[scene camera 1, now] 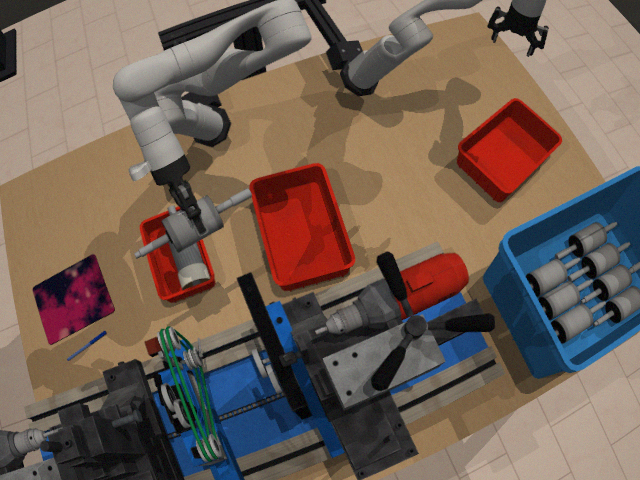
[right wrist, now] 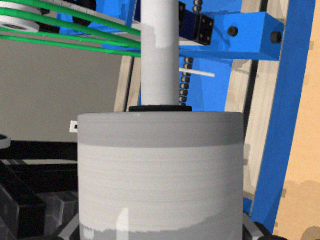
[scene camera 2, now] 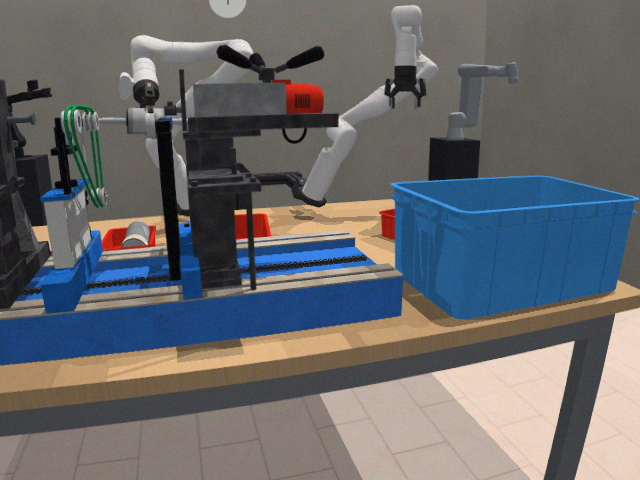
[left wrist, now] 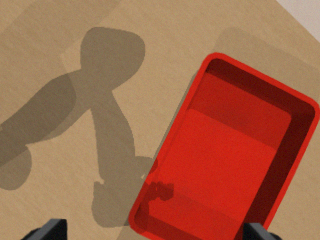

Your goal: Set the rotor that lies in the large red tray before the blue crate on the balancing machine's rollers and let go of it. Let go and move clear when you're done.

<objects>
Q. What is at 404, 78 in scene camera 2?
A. My left gripper.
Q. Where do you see a patterned mat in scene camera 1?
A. At 76, 297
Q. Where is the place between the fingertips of my left gripper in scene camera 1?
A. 511, 47
</objects>
